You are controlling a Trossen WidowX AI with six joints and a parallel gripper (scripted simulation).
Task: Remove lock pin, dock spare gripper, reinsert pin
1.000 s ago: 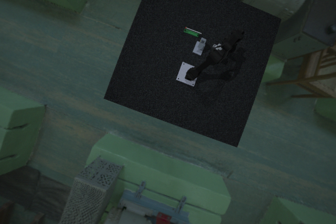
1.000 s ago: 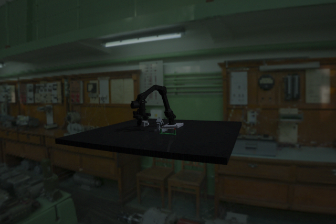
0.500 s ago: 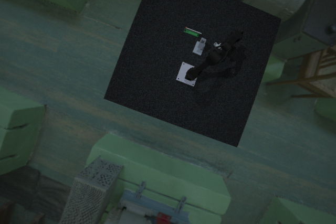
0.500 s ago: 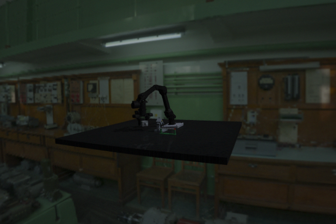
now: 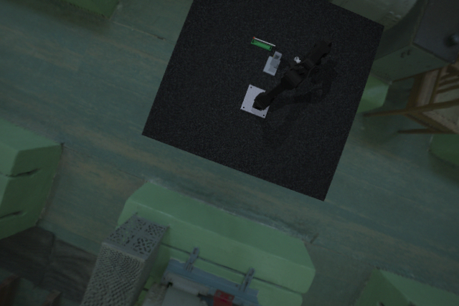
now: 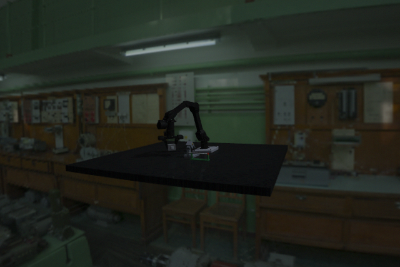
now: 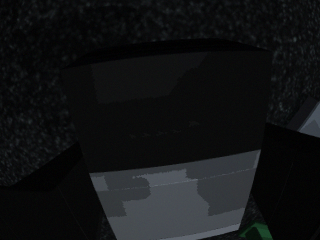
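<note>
Now: gripper tip 20 mm below the spare gripper, 10 mm to the right of it and 10 mm short of it. The rest, counted from my gripper tip: green bracket: 280 mm to the left, 70 mm ahead, 30 mm below; then mount: 160 mm to the left, 10 mm behind.
</note>
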